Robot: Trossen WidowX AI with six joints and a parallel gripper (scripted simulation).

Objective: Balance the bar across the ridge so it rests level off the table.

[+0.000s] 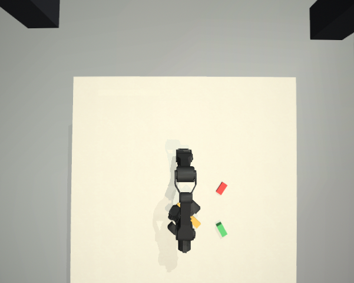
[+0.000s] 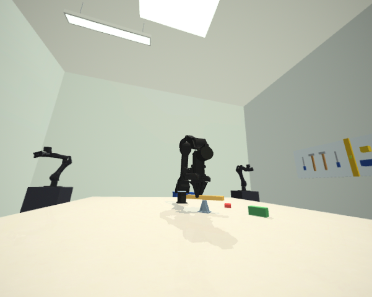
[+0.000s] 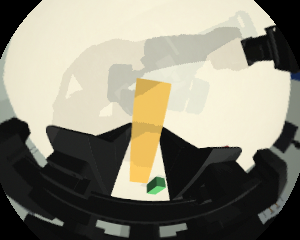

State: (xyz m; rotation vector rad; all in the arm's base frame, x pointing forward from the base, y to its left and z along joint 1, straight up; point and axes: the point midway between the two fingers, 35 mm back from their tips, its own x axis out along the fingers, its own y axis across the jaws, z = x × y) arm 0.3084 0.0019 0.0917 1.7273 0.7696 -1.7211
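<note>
Right now my gripper tip is 2 cm short of the orange bar and 2 cm to the right of it. The rest, counted from my gripper tip: green block 11 cm ahead, 22 cm to the left, 4 cm below; red block 12 cm behind, 22 cm to the left, 5 cm below.
</note>
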